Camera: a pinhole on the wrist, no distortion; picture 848 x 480 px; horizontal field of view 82.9 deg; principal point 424.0 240.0 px. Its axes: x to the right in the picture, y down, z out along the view. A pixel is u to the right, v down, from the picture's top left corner.
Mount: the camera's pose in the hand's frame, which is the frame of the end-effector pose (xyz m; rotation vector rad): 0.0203 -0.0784 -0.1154 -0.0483 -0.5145 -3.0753
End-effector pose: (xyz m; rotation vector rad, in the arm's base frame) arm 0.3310 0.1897 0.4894 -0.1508 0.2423 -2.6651
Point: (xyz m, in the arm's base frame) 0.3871 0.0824 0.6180
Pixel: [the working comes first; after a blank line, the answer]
In the camera's frame: 0.0193 -0.0768 0.3061

454 120
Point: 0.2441 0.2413 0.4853
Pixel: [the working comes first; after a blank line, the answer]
In the camera's frame: -0.0302 0.0342 0.0858

255 431
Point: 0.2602 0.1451 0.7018
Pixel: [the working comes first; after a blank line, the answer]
In the camera's frame: -0.0666 0.0629 0.3187

324 335
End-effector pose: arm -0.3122 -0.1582 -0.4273 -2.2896 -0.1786 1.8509
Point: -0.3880 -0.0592 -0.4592
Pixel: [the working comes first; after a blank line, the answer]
In the camera's frame: -0.0079 0.0749 0.1894

404 430
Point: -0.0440 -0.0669 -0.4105
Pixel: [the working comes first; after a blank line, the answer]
In the camera's frame: -0.0446 -0.0252 -0.1414

behind the camera
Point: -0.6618 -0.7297 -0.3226
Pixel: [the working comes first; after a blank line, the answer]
In the camera's frame: 0.3184 -0.4679 0.5664

outside the picture
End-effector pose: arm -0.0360 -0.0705 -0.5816 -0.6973 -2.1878 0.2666
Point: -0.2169 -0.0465 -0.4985
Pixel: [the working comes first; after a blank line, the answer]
In the camera's frame: -0.1339 0.0748 0.1897

85 429
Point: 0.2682 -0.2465 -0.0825
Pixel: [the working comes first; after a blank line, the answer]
In the camera's frame: -0.0538 -0.0029 -0.4706

behind the camera
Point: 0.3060 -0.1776 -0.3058
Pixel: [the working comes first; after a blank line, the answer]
In the camera's frame: 0.0712 -0.1207 -0.3077

behind the camera
